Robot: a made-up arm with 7 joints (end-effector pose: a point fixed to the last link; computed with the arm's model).
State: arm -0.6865 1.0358 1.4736 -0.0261 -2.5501 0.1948 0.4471
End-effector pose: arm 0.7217 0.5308 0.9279 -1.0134 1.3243 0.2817
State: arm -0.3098 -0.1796 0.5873 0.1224 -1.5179 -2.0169 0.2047
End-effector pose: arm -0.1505 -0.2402 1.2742 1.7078 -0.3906 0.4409
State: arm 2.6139 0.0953 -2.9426 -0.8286 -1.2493 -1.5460 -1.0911
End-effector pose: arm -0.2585 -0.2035 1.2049 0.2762 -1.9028 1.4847
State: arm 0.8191 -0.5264 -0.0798 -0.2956 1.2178 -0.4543 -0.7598
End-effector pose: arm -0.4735 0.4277 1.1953 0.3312 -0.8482 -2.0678
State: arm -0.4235 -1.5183 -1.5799 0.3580 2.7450 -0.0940 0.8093
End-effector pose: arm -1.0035 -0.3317 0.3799 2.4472 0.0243 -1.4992
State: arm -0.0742 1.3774 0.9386 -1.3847 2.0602 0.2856 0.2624
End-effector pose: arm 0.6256 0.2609 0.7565 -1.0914 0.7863 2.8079
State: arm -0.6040 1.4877 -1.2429 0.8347 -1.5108 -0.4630 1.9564
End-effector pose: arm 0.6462 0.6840 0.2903 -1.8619 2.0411 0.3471
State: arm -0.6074 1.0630 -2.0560 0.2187 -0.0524 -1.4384 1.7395
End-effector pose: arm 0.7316 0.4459 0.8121 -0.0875 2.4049 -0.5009
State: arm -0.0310 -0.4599 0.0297 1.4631 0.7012 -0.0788 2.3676
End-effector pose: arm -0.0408 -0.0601 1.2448 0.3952 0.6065 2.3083
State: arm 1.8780 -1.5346 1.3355 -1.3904 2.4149 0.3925 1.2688
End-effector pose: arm 0.4812 0.5724 0.2938 1.8755 -0.5198 1.8606
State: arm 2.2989 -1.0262 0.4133 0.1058 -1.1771 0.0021 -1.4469
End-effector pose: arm 0.5194 0.7030 0.9326 -0.8615 0.6494 -1.2162
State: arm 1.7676 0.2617 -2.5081 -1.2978 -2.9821 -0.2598 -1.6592
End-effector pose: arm -0.3107 -0.4327 1.0939 1.6741 0.7863 -1.2262
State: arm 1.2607 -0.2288 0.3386 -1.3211 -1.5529 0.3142 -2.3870
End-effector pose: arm -0.1105 0.4834 1.0395 -1.4629 1.5030 0.6364
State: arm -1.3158 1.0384 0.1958 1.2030 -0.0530 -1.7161 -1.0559
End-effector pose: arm 0.3117 0.8181 0.6714 -0.8558 0.7122 1.1029
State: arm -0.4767 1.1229 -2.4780 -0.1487 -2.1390 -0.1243 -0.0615
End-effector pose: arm 0.8551 0.4016 0.8389 -1.1196 0.4328 -2.1467
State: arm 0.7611 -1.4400 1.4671 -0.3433 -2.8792 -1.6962 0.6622
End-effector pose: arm -0.7574 0.5880 0.4654 0.3743 -1.1267 0.2886
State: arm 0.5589 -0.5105 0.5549 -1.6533 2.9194 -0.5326 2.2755
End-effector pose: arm -0.4527 0.4274 0.8780 -0.5649 -0.9564 -1.2941
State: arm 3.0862 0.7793 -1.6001 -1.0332 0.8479 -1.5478 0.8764
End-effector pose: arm -0.5193 0.2556 0.9375 -0.5687 1.8798 0.4806
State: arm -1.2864 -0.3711 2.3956 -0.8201 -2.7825 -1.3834 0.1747
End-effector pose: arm -0.1682 -0.2802 1.2924 0.5289 -0.1378 0.7661
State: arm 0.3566 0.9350 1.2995 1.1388 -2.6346 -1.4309 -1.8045
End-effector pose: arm 0.4136 -0.5602 0.8319 0.6948 -1.0298 -0.2008
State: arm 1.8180 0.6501 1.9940 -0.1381 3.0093 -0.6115 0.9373
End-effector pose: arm -0.2504 -0.6050 1.2171 1.4047 0.6361 -2.1869
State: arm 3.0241 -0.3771 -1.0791 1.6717 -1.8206 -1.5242 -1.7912
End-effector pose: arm 0.0193 -0.1726 1.0736 0.3309 -0.9744 -0.8272
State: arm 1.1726 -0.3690 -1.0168 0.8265 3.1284 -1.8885 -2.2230
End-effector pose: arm 0.0734 0.1846 1.1540 1.8227 -1.6517 1.2891
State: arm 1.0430 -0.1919 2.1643 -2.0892 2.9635 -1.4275 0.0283
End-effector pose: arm 0.1507 0.0409 1.0213 -0.1132 1.0697 -1.1616
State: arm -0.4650 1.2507 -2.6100 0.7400 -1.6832 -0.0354 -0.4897
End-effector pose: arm 0.6844 0.4724 0.9201 -0.4030 0.1763 -1.8802
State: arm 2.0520 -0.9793 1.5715 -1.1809 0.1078 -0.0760 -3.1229
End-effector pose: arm 0.5510 0.4292 0.7805 -1.0284 1.4173 -2.2449
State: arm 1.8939 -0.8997 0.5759 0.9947 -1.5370 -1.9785 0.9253
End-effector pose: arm -0.0849 0.5941 0.9433 1.7617 -1.8284 -0.7426
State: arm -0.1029 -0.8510 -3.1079 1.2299 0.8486 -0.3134 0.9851
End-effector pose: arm -0.9050 -0.1286 0.6862 -0.2659 -1.4427 0.2571
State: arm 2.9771 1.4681 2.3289 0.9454 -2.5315 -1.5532 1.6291
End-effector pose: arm -0.7833 0.0591 0.7127 -0.2684 1.3048 0.0792
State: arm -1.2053 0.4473 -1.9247 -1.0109 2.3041 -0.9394 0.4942
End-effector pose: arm 0.3879 0.2453 1.1811 0.1445 0.9998 -1.0459
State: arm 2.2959 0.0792 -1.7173 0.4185 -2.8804 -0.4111 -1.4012
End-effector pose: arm 0.0553 -0.1749 1.3896 0.2354 -0.6529 2.4925
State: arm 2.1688 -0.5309 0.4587 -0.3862 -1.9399 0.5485 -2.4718
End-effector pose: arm 0.3628 0.4941 1.1754 -0.1485 1.4844 0.5563
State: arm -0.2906 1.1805 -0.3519 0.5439 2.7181 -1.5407 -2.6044
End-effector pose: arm 0.8089 0.2958 0.5308 2.5525 -1.5478 -0.5556
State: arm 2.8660 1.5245 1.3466 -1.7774 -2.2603 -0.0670 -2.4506
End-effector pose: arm -0.5418 -0.4523 0.5548 0.9550 0.2960 1.0859
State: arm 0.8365 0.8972 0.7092 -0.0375 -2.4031 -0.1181 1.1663
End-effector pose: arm 0.4806 -0.6942 1.0405 0.4417 1.4471 -1.1220
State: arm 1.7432 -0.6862 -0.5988 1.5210 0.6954 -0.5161 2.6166
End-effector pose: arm 0.2190 0.2465 1.1525 0.2393 1.0248 0.9194
